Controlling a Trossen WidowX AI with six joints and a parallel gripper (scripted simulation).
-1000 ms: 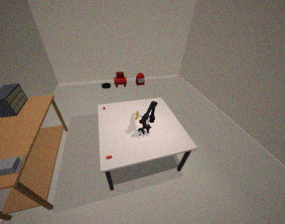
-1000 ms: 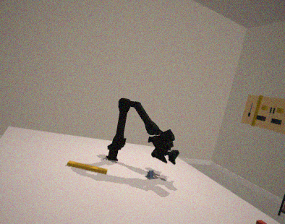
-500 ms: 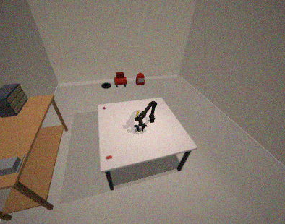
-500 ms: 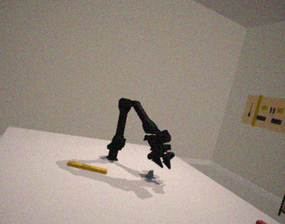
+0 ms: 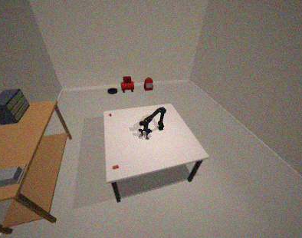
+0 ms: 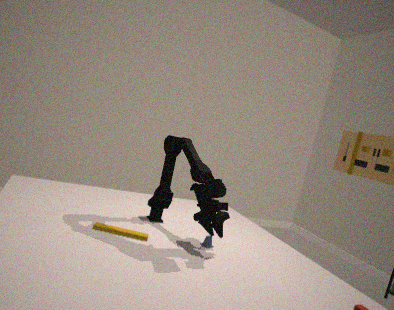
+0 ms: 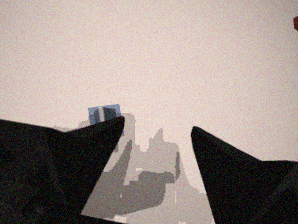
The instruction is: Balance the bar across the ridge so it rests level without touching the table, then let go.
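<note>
My gripper tip is 110 mm past the yellow bar, 350 mm to the left of it and 50 mm above it.
</note>
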